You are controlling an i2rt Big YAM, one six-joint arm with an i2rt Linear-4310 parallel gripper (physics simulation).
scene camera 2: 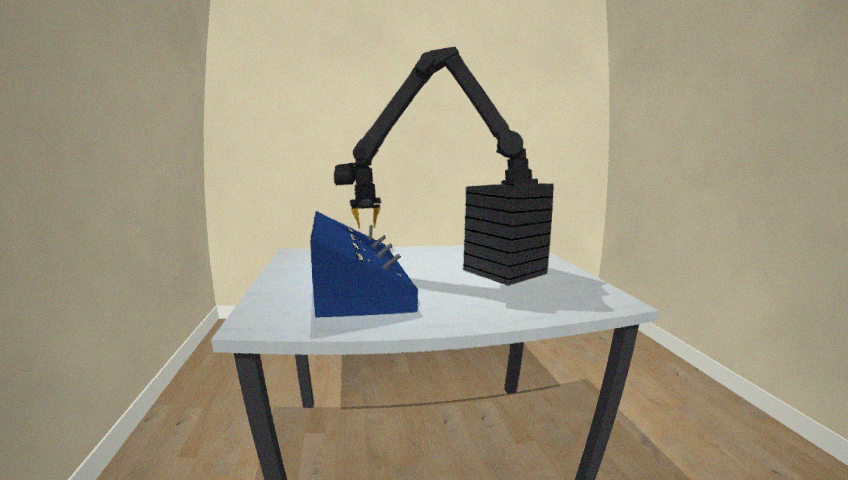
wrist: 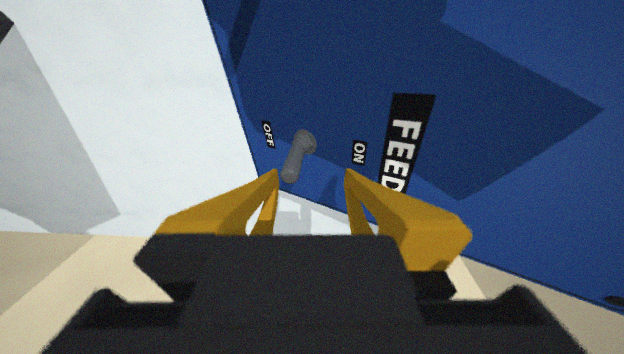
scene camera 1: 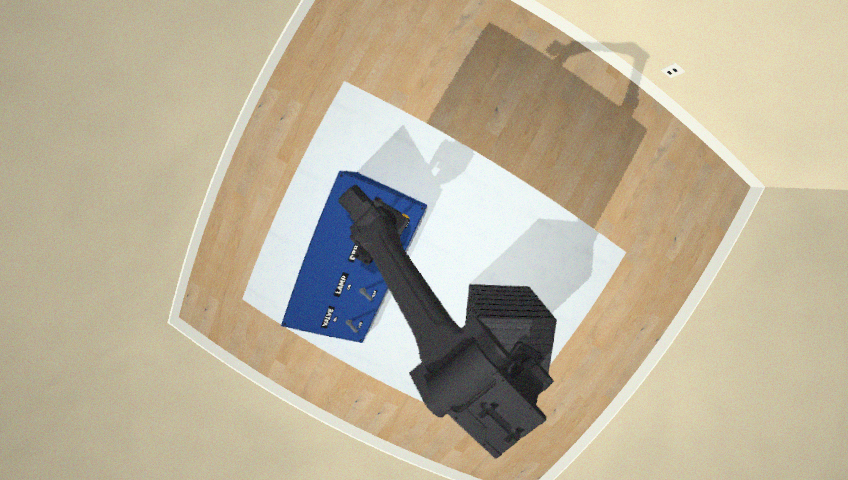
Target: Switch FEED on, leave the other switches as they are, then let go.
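Seen in the pictures: gripper, between the fingertips: (scene camera 2: 367, 228) (wrist: 311, 176); arm's base, origin of its link: (scene camera 2: 519, 184) (scene camera 1: 518, 365).
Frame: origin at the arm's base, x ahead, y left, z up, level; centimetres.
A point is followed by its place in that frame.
Observation:
The blue switch panel (scene camera 1: 318, 243) {x 61.6, y 1.3, z -11.6 cm} (scene camera 2: 351, 285) {x 52.4, y 29.8, z -21.7 cm} (wrist: 540, 210) {x 59.6, y -14.0, z -13.4 cm} has a sloped face with grey levers. The FEED lever (scene camera 2: 371, 231) {x 46.0, y -13.3, z -17.2 cm} (wrist: 297, 159) {x 46.5, y -13.3, z -16.6 cm} sits between the OFF label (wrist: 268, 134) {x 43.2, y -14.0, z -21.8 cm} and the ON label (wrist: 359, 152) {x 50.9, y -13.4, z -17.8 cm}; its tip leans slightly to the OFF side in the wrist view. The FEED label (wrist: 401, 152) {x 53.2, y -12.6, z -16.6 cm} is partly behind a finger. My gripper (scene camera 2: 366, 226) {x 47.5, y -14.7, z -16.6 cm} (wrist: 311, 176) {x 47.5, y -14.7, z -16.6 cm} is partly open and holds nothing. Its yellow fingertips are close to the FEED lever's tip, which shows near the left finger; contact cannot be told. The arm hides FEED in scene camera 1.
The LAMP lever (scene camera 1: 366, 293) {x 43.4, y 9.5, z -18.0 cm} (scene camera 2: 384, 250) {x 43.3, y 10.5, z -18.1 cm} and VALVE lever (scene camera 1: 352, 325) {x 42.4, y 21.4, z -18.0 cm} (scene camera 2: 392, 261) {x 42.2, y 22.5, z -18.1 cm} stand farther along the panel. The DRIVE lever (scene camera 2: 379, 241) {x 44.0, y -1.4, z -18.1 cm} is beside FEED. The black ribbed base block (scene camera 1: 511, 315) {x 8.4, y -10.0, z -3.9 cm} (scene camera 2: 508, 237) {x 7.5, y 11.1, z -15.0 cm} stands on the white table (scene camera 1: 476, 220) {x 25.0, y -24.8, z -29.5 cm} (scene camera 2: 452, 327) {x 30.4, y 38.5, z -29.5 cm}.

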